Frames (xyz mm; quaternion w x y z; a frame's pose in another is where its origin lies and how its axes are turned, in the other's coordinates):
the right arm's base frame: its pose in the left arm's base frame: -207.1 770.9 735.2 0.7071 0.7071 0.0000 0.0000
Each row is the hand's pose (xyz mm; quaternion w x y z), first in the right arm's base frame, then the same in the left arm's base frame.
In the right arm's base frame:
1: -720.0 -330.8 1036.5 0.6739 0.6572 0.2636 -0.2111
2: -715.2 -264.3 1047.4 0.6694 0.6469 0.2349 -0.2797
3: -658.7 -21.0 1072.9 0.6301 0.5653 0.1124 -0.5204
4: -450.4 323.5 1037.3 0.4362 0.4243 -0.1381 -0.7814
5: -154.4 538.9 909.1 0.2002 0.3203 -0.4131 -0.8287
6: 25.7 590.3 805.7 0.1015 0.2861 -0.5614 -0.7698
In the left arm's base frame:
1: -927.1 -265.6 404.4 0.0118 0.9412 0.3356 0.0371
2: -922.3 -276.5 470.9 0.0159 0.9308 0.3639 -0.0317
3: -865.8 -302.0 714.2 0.0458 0.8453 0.4474 -0.2885
4: -657.5 -266.4 1058.7 0.0084 0.6085 0.4549 -0.6502
5: -361.5 -138.2 1274.1 0.0849 -0.3680 -0.2939 0.8781
6: -181.4 -34.8 1325.5 0.1305 -0.2741 -0.1474 0.9413

